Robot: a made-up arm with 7 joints.
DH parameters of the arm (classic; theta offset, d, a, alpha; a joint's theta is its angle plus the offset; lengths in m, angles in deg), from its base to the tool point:
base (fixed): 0 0 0 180
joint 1: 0 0.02 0.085 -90
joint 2: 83.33 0 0.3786 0
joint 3: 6.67 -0.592 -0.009 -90
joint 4: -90 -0.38 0.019 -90
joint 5: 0 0.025 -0.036 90
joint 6: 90 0.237 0.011 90
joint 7: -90 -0.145 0.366 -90
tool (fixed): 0 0.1 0 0
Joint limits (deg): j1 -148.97..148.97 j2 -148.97..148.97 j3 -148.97..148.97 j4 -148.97..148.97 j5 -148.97..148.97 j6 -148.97..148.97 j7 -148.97..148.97
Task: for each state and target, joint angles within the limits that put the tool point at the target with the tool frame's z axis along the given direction. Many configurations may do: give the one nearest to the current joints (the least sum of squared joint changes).
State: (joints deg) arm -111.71 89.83 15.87 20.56 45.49 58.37 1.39
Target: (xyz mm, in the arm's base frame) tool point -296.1 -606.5 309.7 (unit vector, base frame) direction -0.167 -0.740 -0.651
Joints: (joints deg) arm -146.84 86.76 -4.26 37.40 72.77 53.87 -13.58
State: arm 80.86 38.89 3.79 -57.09 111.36 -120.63 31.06
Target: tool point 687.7 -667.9 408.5 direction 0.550 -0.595 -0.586
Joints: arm 92.56 12.42 -7.66 -66.65 95.47 -148.18 23.53
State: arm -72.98 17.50 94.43 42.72 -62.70 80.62 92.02
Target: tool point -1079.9 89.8 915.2 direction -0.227 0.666 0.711
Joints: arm -44.62 34.19 111.63 52.07 -95.27 59.38 86.36
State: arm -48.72 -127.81 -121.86 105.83 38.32 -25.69 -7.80
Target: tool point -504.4 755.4 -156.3 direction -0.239 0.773 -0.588
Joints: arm -34.11 -107.03 -70.67 91.22 20.69 -33.24 24.50
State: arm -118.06 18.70 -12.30 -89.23 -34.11 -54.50 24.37
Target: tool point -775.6 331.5 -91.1 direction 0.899 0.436 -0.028
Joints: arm -122.90 -23.82 -25.55 -76.69 -30.68 -18.75 -6.98
